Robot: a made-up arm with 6 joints.
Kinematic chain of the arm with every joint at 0, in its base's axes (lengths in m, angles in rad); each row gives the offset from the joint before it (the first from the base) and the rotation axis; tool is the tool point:
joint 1: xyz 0 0 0.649 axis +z
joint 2: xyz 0.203 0 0 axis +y
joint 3: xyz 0 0 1.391 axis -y
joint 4: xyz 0 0 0.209 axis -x
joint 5: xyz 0.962 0 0 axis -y
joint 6: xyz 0.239 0 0 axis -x
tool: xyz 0 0 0
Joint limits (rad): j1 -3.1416..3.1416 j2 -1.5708..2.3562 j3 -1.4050..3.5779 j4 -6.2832..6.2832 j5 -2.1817..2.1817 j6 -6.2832..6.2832
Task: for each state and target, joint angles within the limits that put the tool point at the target. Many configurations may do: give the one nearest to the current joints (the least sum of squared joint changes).
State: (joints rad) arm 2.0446 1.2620 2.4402 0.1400 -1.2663 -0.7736
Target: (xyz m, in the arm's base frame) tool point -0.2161 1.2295 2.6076
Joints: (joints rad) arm 1.7778 0.8601 2.4484 0.1867 -1.1887 -0.7736
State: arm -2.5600 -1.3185 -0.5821 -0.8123 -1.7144 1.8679
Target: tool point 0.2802 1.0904 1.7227
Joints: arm -1.6704 -1.4723 -0.0202 -0.7984 -1.6696 1.8679
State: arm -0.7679 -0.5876 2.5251 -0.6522 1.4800 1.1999
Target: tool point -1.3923 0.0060 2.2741
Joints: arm -0.1198 -0.4096 2.0540 -0.7676 1.3136 1.1999
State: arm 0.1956 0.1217 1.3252 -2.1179 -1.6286 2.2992
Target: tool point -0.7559 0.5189 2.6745
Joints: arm -0.3763 -0.3118 1.6821 -2.0775 -1.7696 2.2992
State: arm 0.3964 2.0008 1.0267 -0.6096 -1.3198 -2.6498
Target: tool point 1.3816 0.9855 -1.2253
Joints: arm 0.5424 2.2824 1.1030 -0.6425 -1.1527 -2.6498
